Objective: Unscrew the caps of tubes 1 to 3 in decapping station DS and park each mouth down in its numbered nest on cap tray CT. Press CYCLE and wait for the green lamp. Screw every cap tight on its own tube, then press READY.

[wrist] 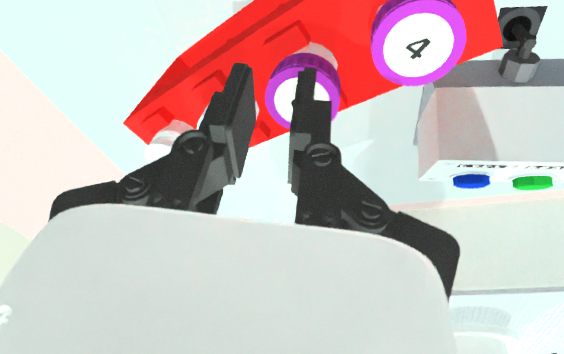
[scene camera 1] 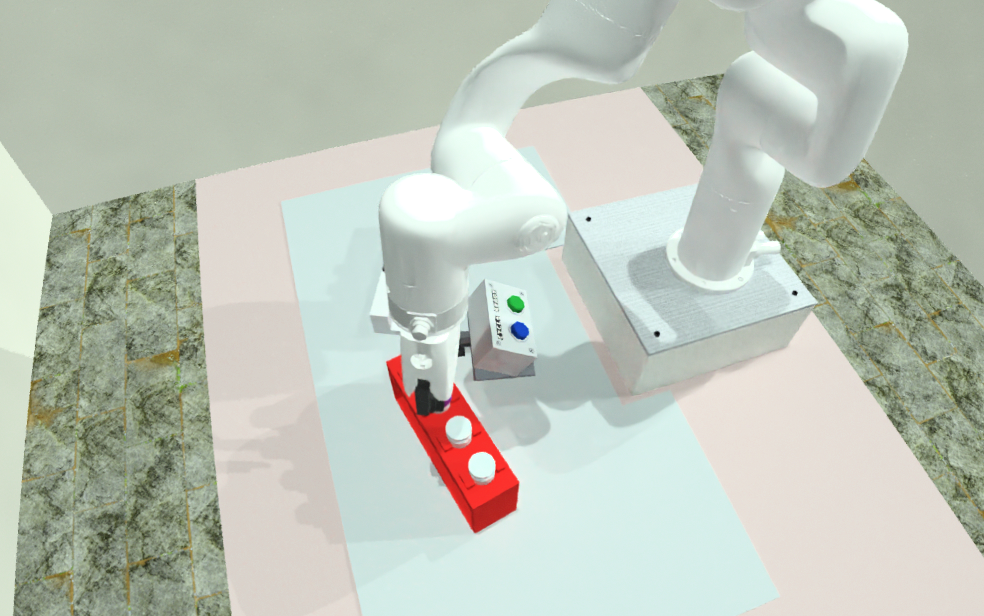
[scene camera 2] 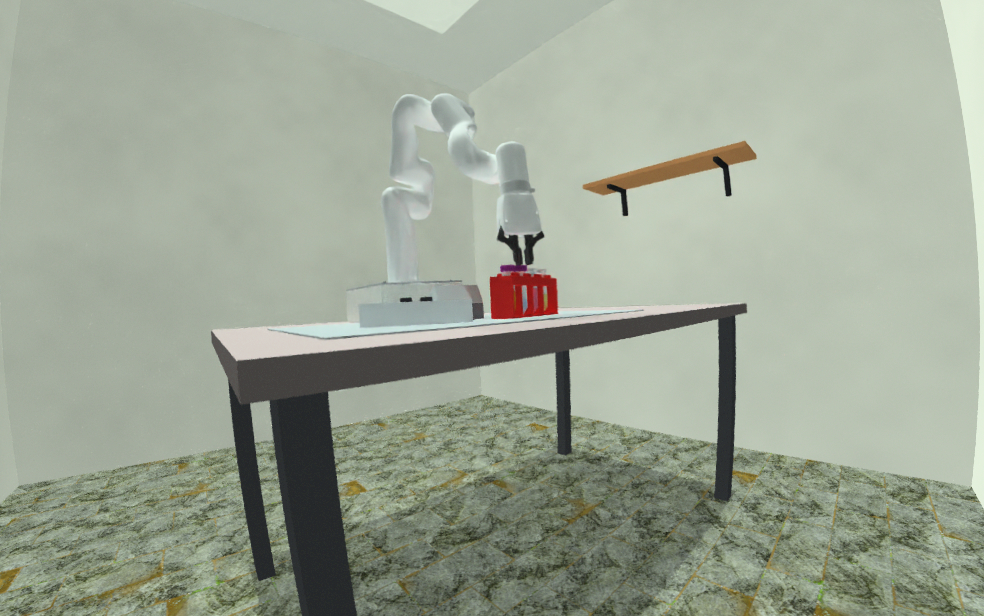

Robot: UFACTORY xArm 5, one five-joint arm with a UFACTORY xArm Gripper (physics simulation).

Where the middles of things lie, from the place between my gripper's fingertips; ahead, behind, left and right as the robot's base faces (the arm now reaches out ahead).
Labels:
I see the white button box (scene camera 1: 496,353) 9 cm behind my hand, 14 cm to the right of it and 8 cm below it.

